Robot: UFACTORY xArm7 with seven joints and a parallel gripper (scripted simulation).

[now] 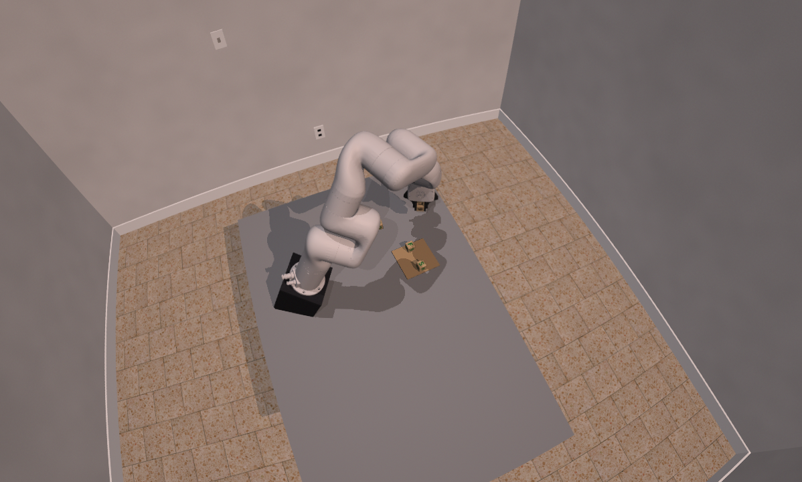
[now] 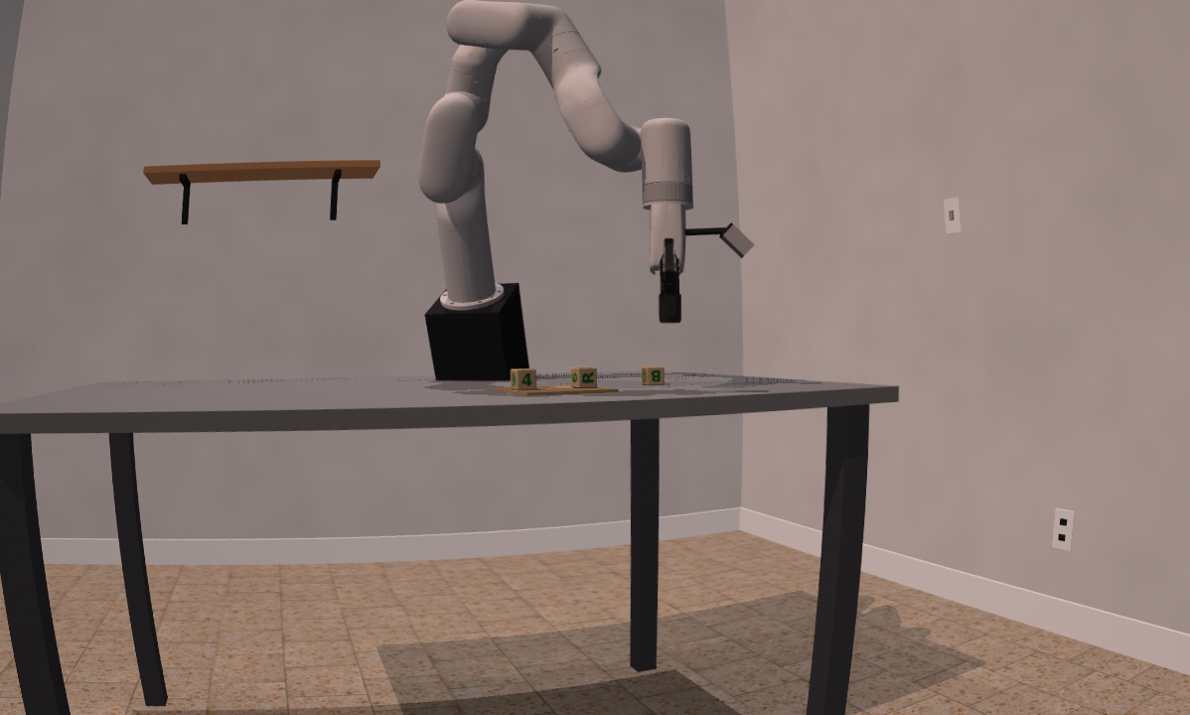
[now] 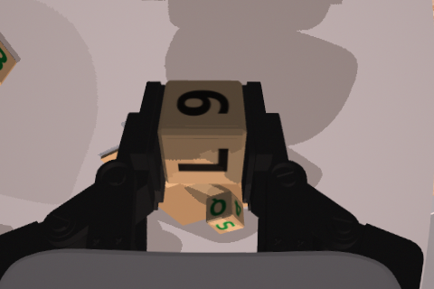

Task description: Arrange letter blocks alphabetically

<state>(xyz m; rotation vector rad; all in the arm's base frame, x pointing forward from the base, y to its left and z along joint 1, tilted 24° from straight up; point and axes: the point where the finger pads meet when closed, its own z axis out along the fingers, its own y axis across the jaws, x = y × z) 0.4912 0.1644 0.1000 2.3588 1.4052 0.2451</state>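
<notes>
My hand is 14 cm to the left of the mat, 12 cm above it and 9 cm past it. Also, from my hand: wooden block 1 cm below.
</notes>
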